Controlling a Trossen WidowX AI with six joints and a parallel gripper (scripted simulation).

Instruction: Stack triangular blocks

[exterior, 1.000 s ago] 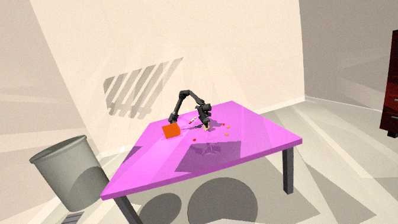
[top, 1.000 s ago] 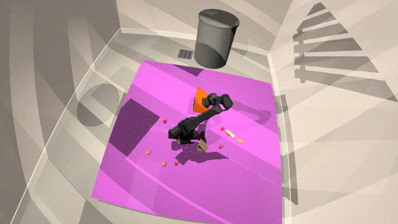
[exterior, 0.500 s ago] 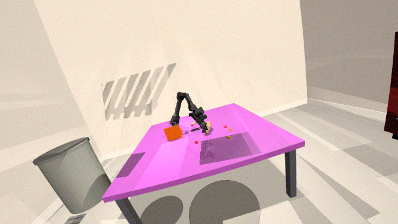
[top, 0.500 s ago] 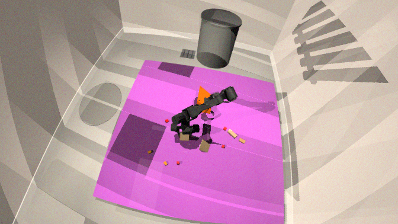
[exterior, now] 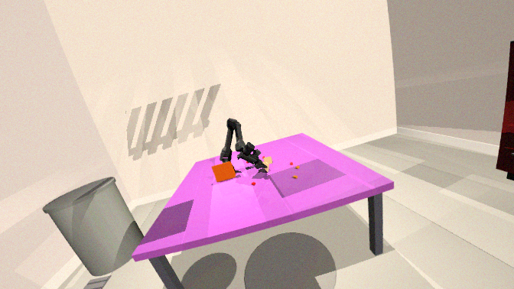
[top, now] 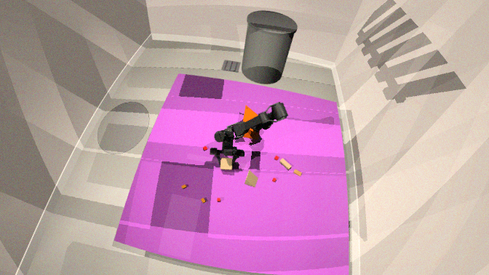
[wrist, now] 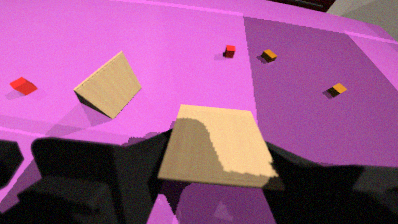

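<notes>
Right now the triangular block is 10 mm above my gripper tip. From my gripper tip the other things lie so: cream bar 80 mm behind, 350 mm to the left, 40 mm below; short tan stick 30 mm behind, 430 mm to the left, 40 mm below.
</notes>
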